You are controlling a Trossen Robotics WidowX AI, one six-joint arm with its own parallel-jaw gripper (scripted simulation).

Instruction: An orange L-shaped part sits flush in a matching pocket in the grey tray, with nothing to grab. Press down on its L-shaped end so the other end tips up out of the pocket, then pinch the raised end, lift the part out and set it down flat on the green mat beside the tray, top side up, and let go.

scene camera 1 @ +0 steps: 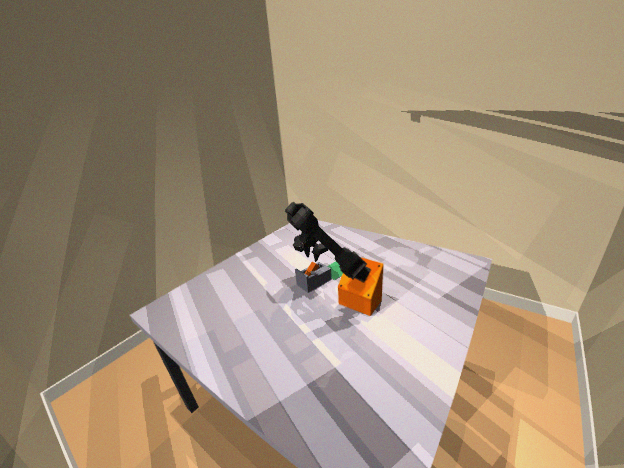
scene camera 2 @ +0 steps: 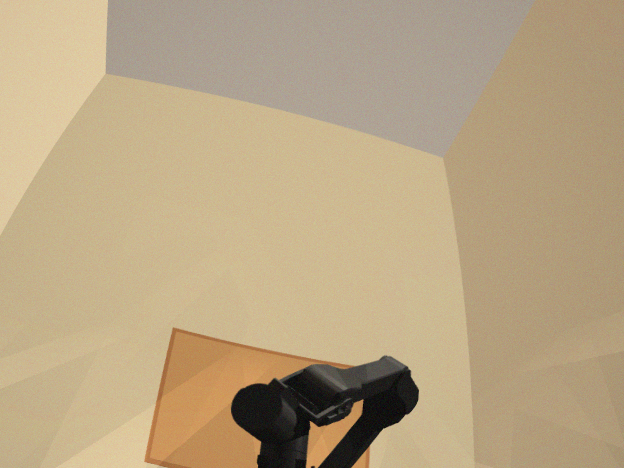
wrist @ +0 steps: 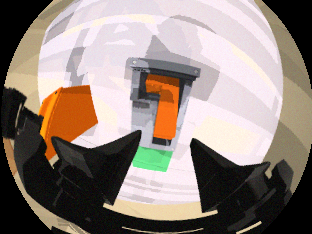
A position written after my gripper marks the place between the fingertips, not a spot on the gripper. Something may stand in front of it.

My gripper (wrist: pixel 166 137) is open and holds nothing. Further things: an orange L-shaped part (wrist: pixel 165 125) and a green mat (wrist: pixel 157 160).
Scene camera 2 does not show the orange L-shaped part: it is out of frame.
